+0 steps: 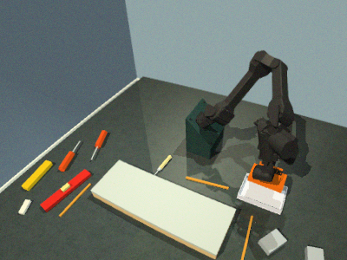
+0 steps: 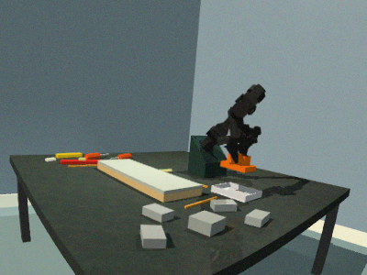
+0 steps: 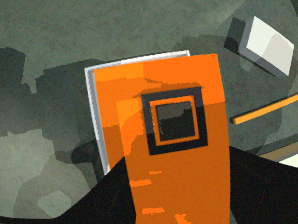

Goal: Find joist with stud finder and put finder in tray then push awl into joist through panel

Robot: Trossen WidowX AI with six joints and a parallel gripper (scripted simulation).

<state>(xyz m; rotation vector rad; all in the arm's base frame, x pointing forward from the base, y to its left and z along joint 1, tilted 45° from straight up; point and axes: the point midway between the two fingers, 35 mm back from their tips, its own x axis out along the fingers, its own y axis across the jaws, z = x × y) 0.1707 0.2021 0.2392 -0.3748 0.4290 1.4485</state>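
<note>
Right now the white tray is 11 cm below my gripper tip, 1 cm to the right of it and 1 cm behind it. The rest, counted from my gripper tip: orange stud finder 2 cm above, 1 cm to the left; awl 43 cm to the right, 12 cm below, 3 cm ahead; square indicator 3 cm above, 2 cm to the left.
</note>
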